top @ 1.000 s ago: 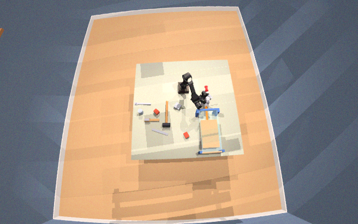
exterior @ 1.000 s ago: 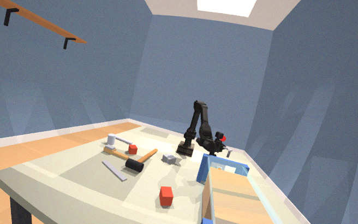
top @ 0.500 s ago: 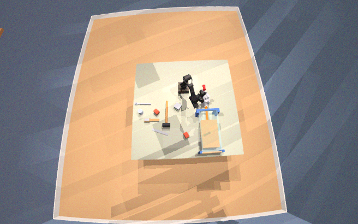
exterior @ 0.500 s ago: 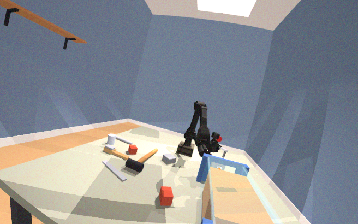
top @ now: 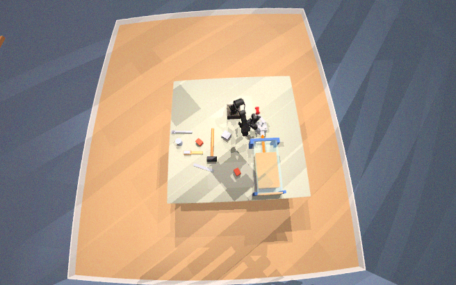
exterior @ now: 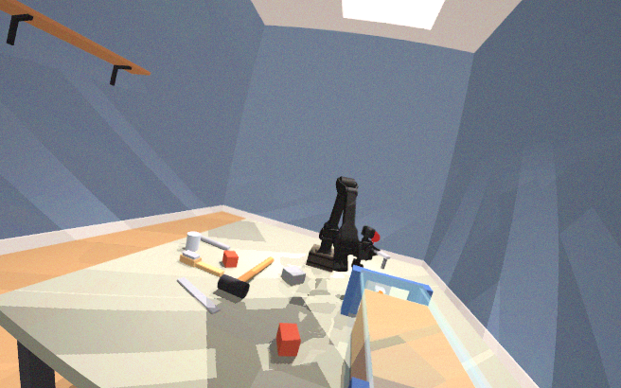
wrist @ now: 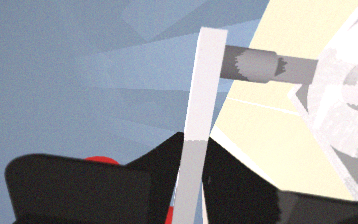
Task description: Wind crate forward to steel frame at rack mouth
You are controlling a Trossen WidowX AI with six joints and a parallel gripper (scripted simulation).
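The red knob is 40 mm behind my gripper tip, 40 mm to the right of it and 40 mm above it. The rest, counted from my gripper tip: blue steel frame: 210 mm ahead, 20 mm to the left, 70 mm below; then white hand winch: 30 mm ahead, 10 mm to the left, 140 mm below; then crank arm: 10 mm behind, 10 mm to the right, 10 mm above.
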